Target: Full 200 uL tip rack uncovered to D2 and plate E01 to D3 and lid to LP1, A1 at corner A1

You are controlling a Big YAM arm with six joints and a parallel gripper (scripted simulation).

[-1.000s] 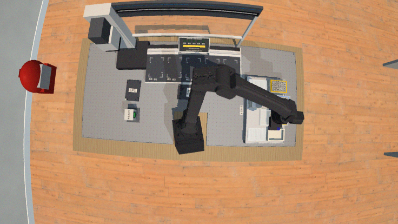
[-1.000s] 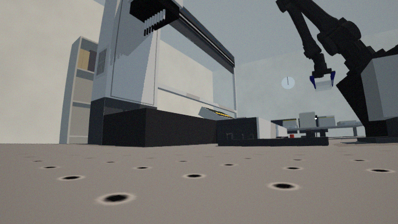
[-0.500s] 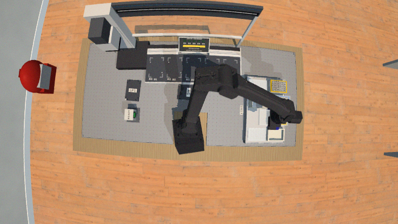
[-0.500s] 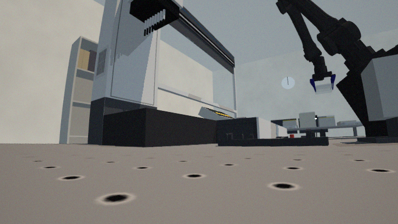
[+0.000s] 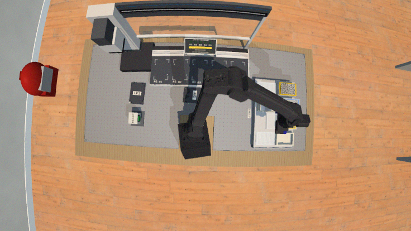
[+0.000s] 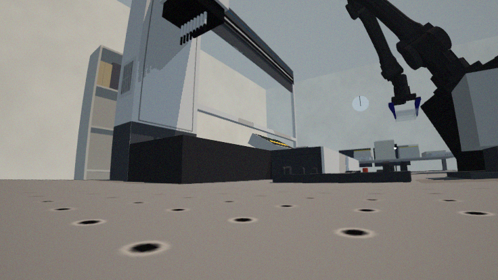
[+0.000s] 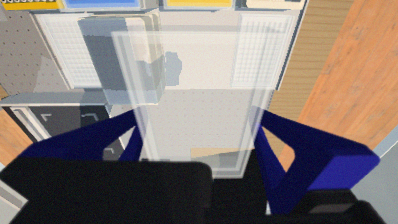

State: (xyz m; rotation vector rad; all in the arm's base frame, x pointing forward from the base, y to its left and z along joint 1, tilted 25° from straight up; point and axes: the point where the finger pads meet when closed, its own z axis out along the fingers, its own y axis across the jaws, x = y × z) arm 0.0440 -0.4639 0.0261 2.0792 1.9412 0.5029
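The shelf lies 200 mm below my hand, 70 mm to the right of it and 50 mm ahead of it. Round my hand: white sealed block: 140 mm below, 110 mm ahead; then clear tip rack cover: 10 mm above; then cream reservoir: 190 mm below, 130 mm to the right, 120 mm behind.
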